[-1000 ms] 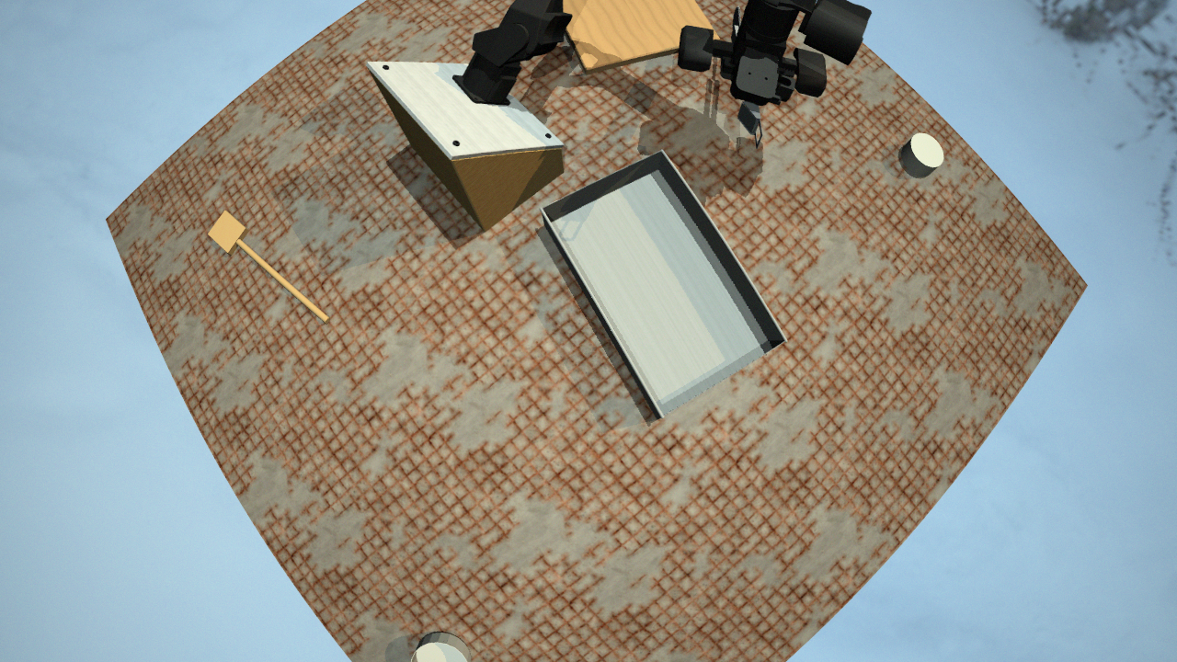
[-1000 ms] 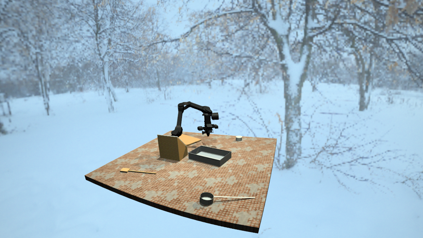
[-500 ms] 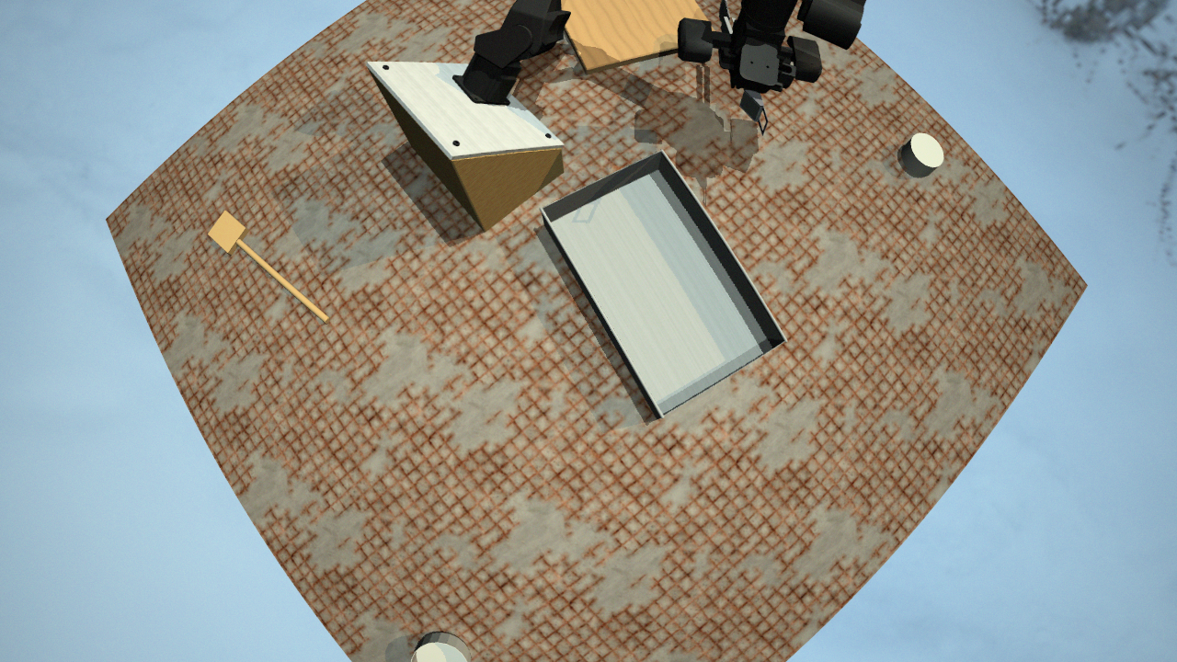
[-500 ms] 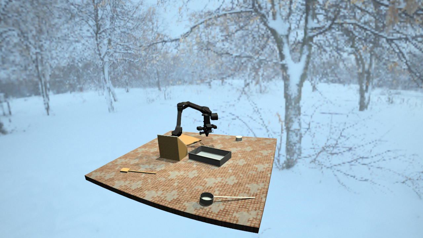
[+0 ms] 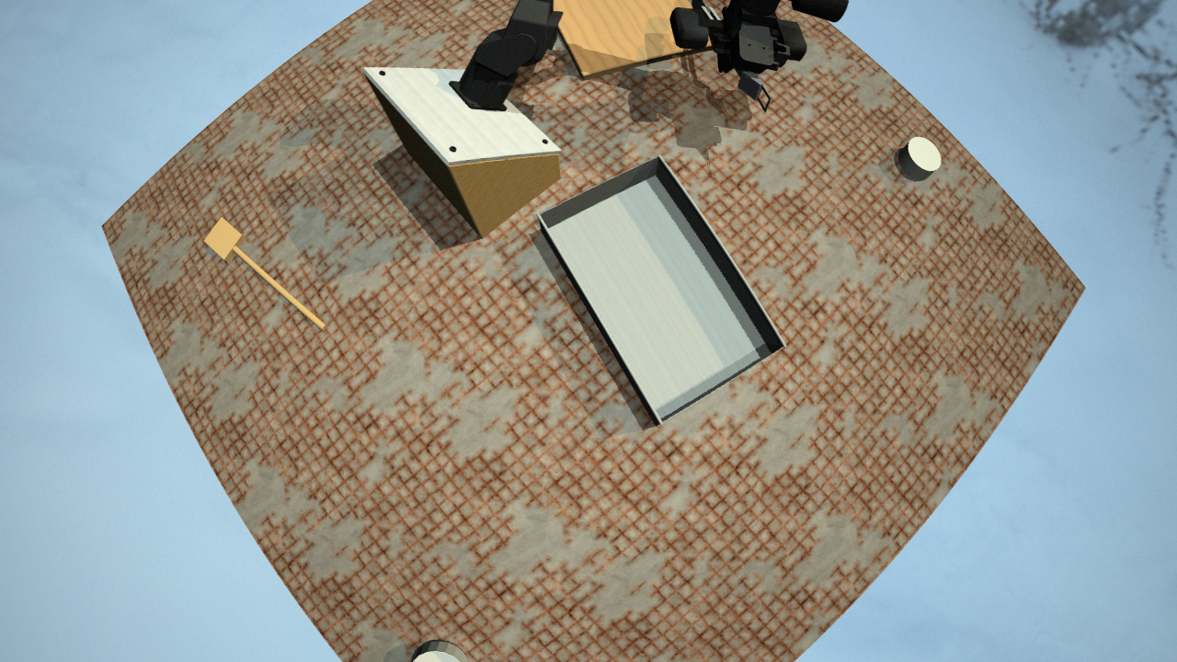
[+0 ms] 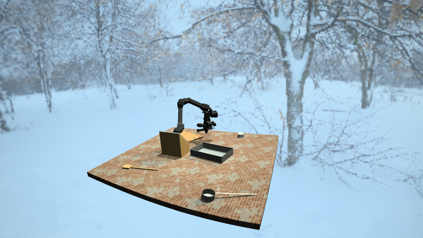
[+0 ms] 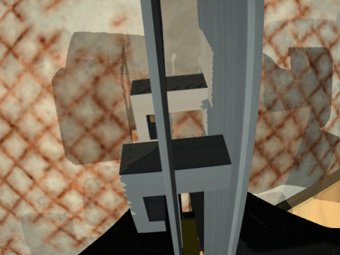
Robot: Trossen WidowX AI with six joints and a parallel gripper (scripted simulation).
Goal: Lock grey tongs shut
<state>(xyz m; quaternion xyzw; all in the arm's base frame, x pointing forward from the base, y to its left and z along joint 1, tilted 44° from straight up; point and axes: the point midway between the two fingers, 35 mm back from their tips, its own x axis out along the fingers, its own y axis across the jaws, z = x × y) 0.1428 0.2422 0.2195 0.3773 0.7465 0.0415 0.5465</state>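
The wooden board is 290 mm behind my gripper tip, 70 mm below it and 20 mm to the left of it. Round my gripper tip: small white cylinder: 280 mm ahead, 230 mm to the left, 60 mm below; yellow piece: 50 mm above, 10 mm ahead; grey roasting tin: 270 mm to the right, 190 mm ahead, 50 mm below.
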